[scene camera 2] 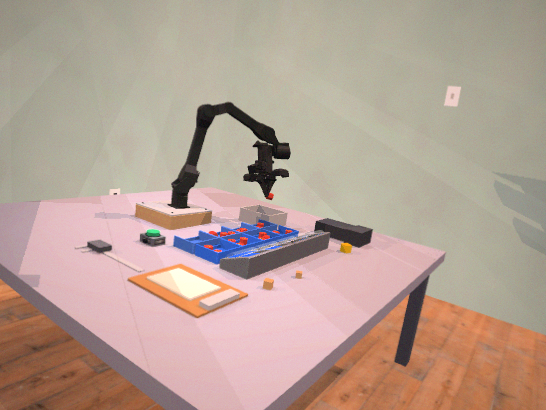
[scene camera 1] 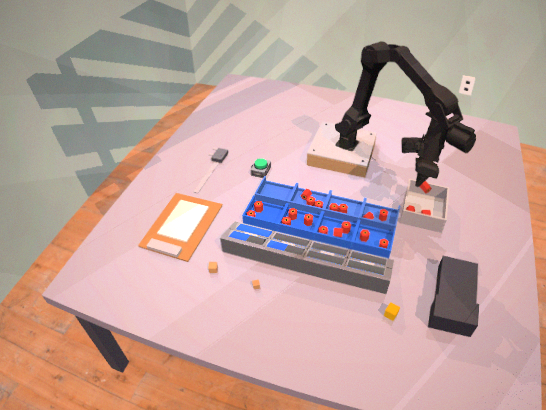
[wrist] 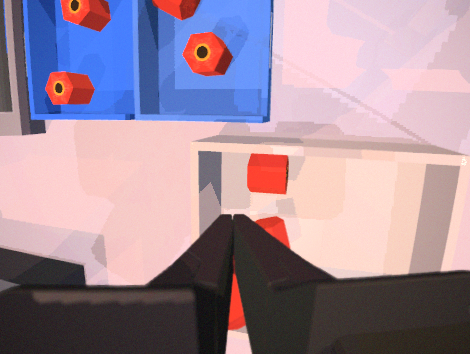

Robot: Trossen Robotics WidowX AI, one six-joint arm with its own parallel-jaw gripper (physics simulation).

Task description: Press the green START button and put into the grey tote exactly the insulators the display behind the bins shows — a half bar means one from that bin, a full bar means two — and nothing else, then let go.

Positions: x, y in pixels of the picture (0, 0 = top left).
gripper: scene camera 2; scene camera 1; wrist 232, 225
same spot on gripper: [scene camera 2: 266, 184] = [scene camera 1: 418, 173]
same spot on grey tote: [scene camera 2: 251, 214] = [wrist: 347, 146]
